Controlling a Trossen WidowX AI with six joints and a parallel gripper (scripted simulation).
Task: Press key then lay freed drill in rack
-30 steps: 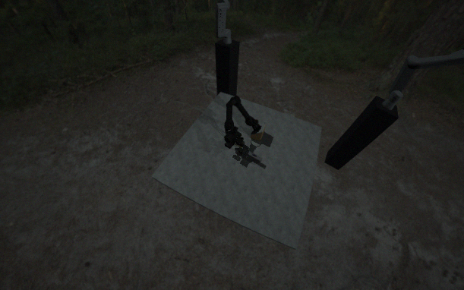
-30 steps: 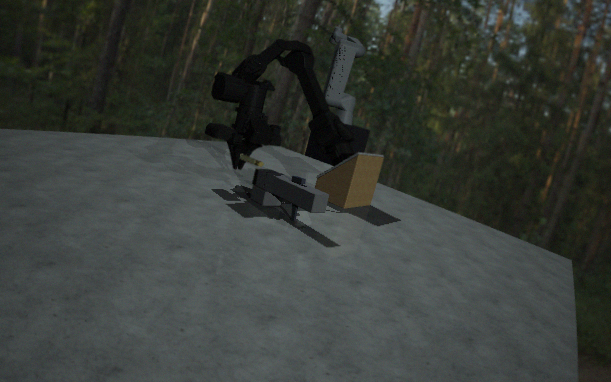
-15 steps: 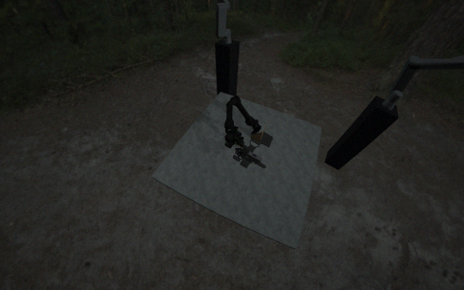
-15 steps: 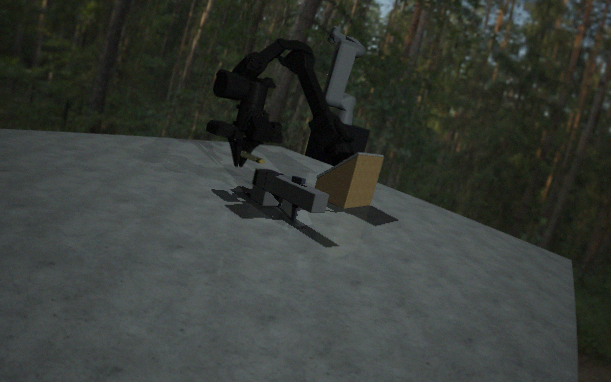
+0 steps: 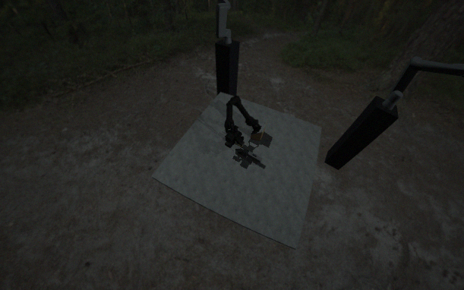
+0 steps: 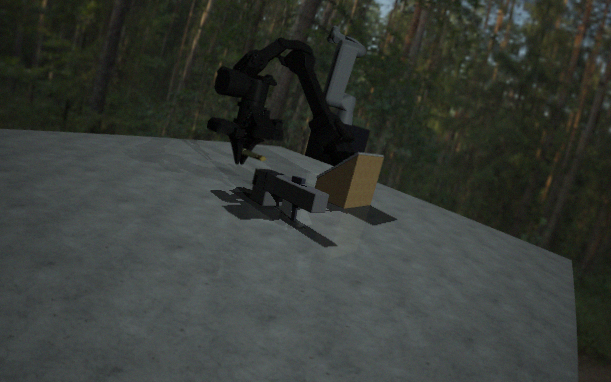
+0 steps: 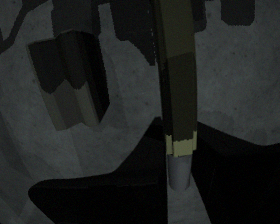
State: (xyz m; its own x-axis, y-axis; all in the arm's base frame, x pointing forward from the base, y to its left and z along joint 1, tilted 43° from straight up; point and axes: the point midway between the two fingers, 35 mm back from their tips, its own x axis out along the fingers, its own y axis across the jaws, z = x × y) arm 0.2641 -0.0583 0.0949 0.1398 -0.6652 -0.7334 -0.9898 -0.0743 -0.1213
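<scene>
Right now the drill is 40 mm to the left of my gripper tip and 40 mm above it. The rest, counted from my gripper tip: grey block (10 mm ahead, 200 mm to the left); then dark key (10 mm ahead, 230 mm to the left).
</scene>
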